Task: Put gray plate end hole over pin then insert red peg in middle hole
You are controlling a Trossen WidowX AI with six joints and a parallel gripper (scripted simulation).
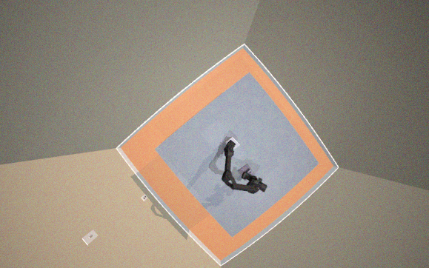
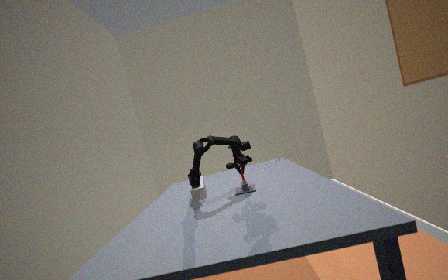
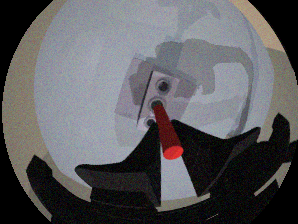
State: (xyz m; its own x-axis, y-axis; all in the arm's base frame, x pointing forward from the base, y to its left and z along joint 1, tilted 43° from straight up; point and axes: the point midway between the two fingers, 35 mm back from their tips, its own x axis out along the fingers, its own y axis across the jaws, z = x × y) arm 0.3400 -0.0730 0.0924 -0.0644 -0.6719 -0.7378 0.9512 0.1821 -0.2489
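Now: the gray plate 7 cm below my gripper tip. Also, from my gripper tip: square base: 2 cm to the left, 11 cm below; then red peg: right at my gripper tip.
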